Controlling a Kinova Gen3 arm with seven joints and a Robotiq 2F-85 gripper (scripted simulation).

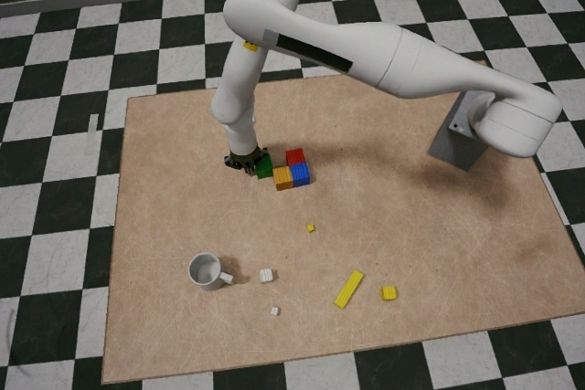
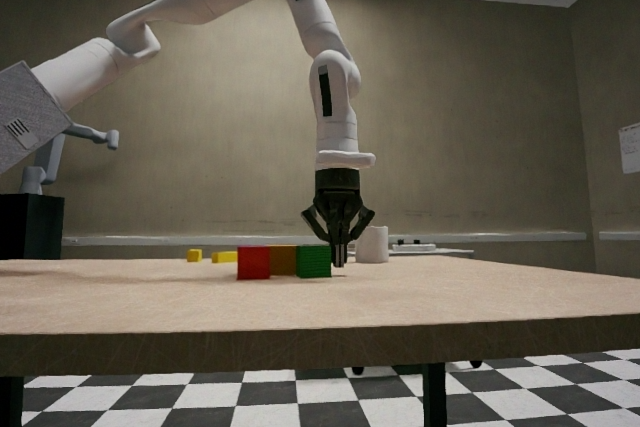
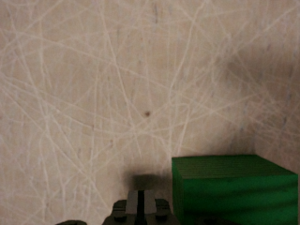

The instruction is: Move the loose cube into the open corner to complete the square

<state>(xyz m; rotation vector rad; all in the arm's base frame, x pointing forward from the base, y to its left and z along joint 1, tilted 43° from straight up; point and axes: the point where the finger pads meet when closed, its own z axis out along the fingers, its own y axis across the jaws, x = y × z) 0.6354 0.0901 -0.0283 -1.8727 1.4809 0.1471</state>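
The green cube is 4 cm behind my hand, 2 cm to the right of it and 1 cm below it. Also, from my hand: red cube: 13 cm behind, 5 cm to the right, 1 cm below; blue cube: 15 cm behind, 1 cm below; orange cube: 10 cm behind, 2 cm to the left, 1 cm below.
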